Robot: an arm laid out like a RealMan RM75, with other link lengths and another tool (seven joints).
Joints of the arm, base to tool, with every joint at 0 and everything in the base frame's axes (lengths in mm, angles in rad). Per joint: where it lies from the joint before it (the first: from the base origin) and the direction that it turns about. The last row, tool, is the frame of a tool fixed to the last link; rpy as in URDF.
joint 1: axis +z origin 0 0 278.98
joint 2: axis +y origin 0 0 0
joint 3: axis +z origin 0 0 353.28
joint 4: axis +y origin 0 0 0
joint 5: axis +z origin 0 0 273
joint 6: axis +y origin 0 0 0
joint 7: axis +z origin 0 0 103.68
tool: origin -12 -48 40 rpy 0 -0.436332 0.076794
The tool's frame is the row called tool.
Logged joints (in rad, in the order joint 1, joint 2, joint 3, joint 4, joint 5, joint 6, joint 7), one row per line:
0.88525, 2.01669, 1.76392, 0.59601, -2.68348, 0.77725, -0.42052
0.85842, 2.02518, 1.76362, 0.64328, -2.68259, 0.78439, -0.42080
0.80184, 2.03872, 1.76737, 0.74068, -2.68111, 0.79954, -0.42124
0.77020, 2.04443, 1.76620, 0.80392, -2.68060, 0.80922, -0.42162
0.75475, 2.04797, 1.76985, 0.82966, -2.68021, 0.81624, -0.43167
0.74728, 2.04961, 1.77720, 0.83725, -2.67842, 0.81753, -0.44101
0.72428, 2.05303, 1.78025, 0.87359, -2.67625, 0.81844, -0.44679
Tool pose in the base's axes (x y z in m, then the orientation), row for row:
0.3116, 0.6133, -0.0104, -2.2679, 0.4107, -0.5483
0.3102, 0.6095, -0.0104, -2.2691, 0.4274, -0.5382
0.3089, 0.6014, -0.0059, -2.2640, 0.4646, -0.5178
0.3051, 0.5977, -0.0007, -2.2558, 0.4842, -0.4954
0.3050, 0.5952, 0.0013, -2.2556, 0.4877, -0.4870
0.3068, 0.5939, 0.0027, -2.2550, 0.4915, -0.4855
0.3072, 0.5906, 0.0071, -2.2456, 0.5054, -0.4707
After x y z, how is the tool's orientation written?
As angles about the fixed x, y, z axes (roll, pitch, yaw), in radians.
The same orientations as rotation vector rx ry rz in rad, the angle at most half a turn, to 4 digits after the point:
-2.0548, 0.7996, 0.1626
-2.0531, 0.7961, 0.1868
-2.0409, 0.7904, 0.2361
-2.0344, 0.7758, 0.2662
-2.0364, 0.7688, 0.2747
-2.0348, 0.7689, 0.2794
-2.0264, 0.7600, 0.2986

